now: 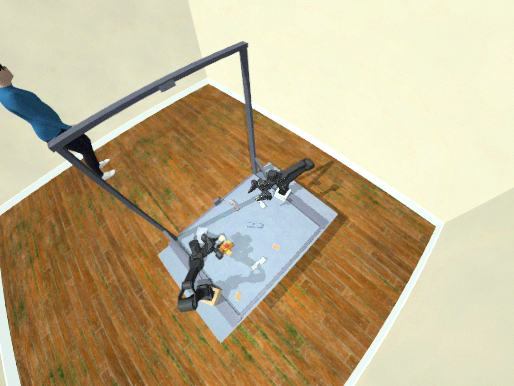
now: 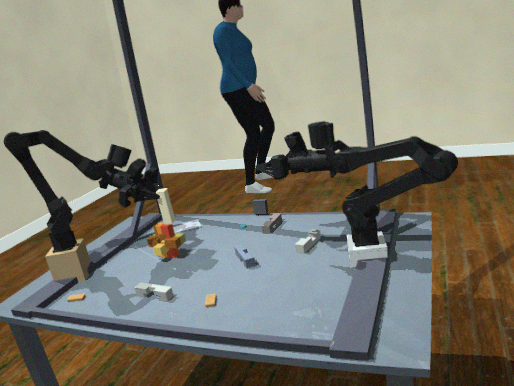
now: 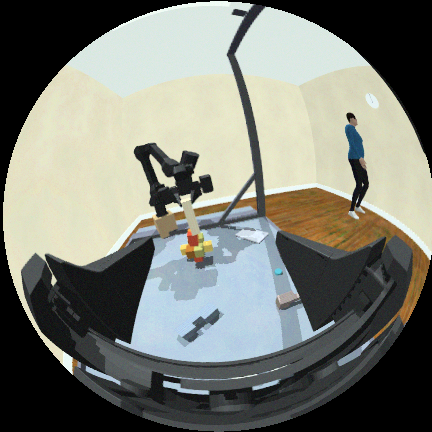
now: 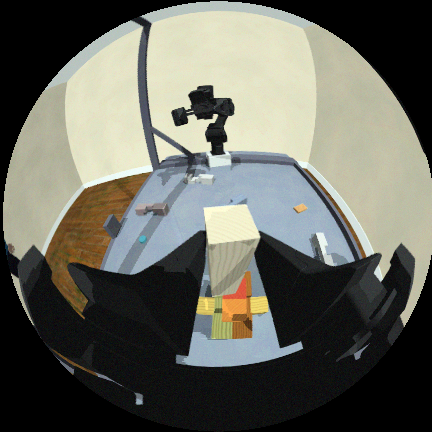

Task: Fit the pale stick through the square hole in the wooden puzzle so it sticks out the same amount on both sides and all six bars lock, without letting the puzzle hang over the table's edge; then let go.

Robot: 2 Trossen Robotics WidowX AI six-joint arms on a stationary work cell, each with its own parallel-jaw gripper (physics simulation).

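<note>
The wooden puzzle, with red, orange, yellow and brown bars, sits on the table at the left, inward from its edges. The pale stick is roughly upright over it. My right gripper has its fingers against both sides of the stick's upper part. The lower end is close to the puzzle's top; whether it enters the square hole is hidden. My left gripper is open and empty, high over the table, well apart from the puzzle.
Notched bars lie about: white, blue-grey, brownish and light grey. Orange tiles lie near the front, a teal disc at the back. A dark block is at the back edge.
</note>
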